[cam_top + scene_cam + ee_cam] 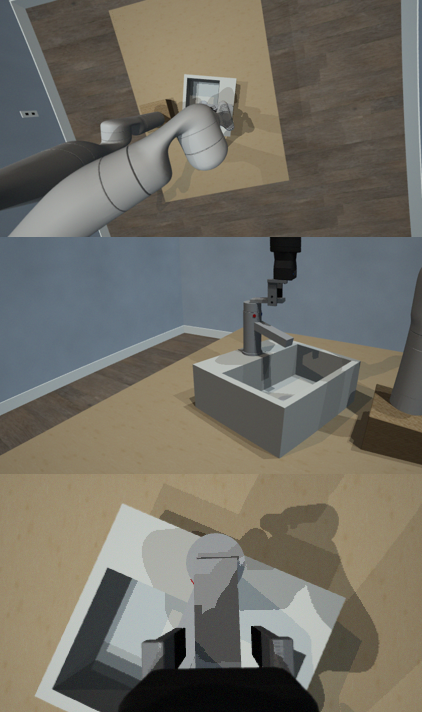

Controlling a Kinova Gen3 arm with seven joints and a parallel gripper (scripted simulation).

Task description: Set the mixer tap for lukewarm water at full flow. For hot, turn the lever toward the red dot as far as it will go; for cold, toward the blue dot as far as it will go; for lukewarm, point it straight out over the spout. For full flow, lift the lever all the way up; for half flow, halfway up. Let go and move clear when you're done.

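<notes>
Right now my hand is 2 cm short of the flat lever and 1 cm above it. Also, from my hand: grey square sink: 5 cm behind, 5 cm to the left, 24 cm below; grey mixer tap: 4 cm ahead, 1 cm to the left, 6 cm below.
</notes>
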